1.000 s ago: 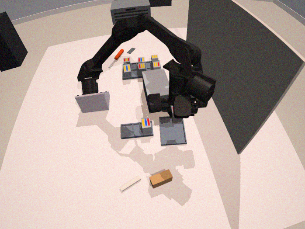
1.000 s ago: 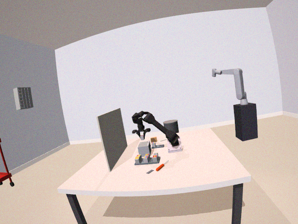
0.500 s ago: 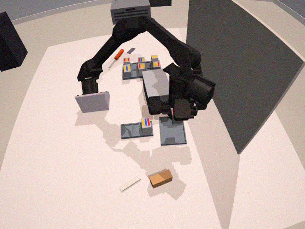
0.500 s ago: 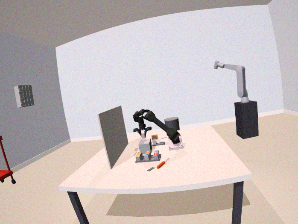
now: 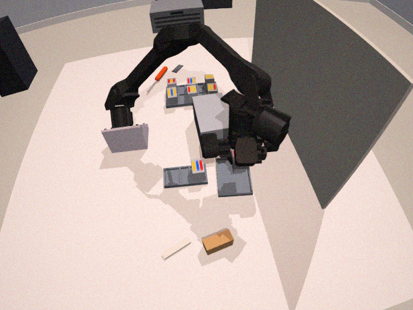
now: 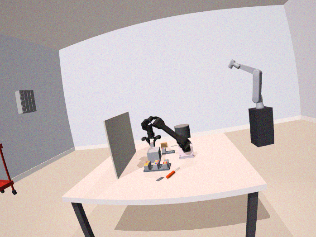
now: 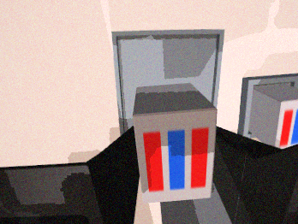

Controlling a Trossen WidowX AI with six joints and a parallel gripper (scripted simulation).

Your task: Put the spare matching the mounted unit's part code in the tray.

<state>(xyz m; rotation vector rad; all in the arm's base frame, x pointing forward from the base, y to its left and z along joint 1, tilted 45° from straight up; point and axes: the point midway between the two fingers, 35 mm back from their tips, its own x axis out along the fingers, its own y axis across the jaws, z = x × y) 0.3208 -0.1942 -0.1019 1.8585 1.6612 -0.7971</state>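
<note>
The dark tray is 80 mm below my gripper tip and 10 mm behind it. The rest, counted from my gripper tip: grey rack (150 mm behind, 70 mm below, 30 mm to the left); then brown block (190 mm to the right, 90 mm behind, 50 mm below); then mounted unit (200 mm to the left, 40 mm behind, 30 mm below).
</note>
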